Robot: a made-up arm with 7 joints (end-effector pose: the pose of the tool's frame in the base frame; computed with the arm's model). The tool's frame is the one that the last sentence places. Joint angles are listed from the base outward.
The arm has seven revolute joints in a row. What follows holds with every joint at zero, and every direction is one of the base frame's. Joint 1 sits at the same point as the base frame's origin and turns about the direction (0, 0.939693, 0.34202), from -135 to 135 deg. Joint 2 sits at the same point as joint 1 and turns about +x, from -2.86 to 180 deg. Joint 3 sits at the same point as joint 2 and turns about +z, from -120 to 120 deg. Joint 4 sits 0.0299 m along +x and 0.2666 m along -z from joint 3 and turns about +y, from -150 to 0.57 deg. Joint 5 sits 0.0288 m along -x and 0.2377 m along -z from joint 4 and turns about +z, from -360 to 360 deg. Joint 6 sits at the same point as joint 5 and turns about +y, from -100 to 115 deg. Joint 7 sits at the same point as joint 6 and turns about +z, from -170 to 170 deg. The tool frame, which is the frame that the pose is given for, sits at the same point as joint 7; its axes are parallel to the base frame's.
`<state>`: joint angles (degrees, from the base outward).
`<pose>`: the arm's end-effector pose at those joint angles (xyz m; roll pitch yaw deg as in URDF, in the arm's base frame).
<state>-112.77 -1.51 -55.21 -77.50 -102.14 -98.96 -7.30</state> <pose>0.1695 -0.3813 0.1053 -22.39 -1.46 68.93</pose>
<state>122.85 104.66 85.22 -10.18 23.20 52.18 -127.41</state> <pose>-0.0052 0.4772 0.1727 -126.80 50.79 -158.53</pose>
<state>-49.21 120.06 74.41 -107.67 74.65 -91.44 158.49</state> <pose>-0.1732 0.0801 0.2883 -19.40 -41.84 -149.75</pose>
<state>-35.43 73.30 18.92 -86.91 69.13 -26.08 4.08</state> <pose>0.2715 0.2628 0.1509 -179.16 -13.57 173.47</pose>
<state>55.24 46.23 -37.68 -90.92 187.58 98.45 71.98</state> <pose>-0.1534 0.1077 -0.3489 118.61 10.91 -113.84</pose>
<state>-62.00 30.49 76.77 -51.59 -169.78 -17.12 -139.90</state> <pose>0.3695 0.3027 -0.0442 -94.09 5.21 134.21</pose>
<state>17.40 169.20 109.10 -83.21 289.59 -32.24 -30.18</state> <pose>0.0391 -0.1856 0.3708 -91.97 7.97 18.05</pose>
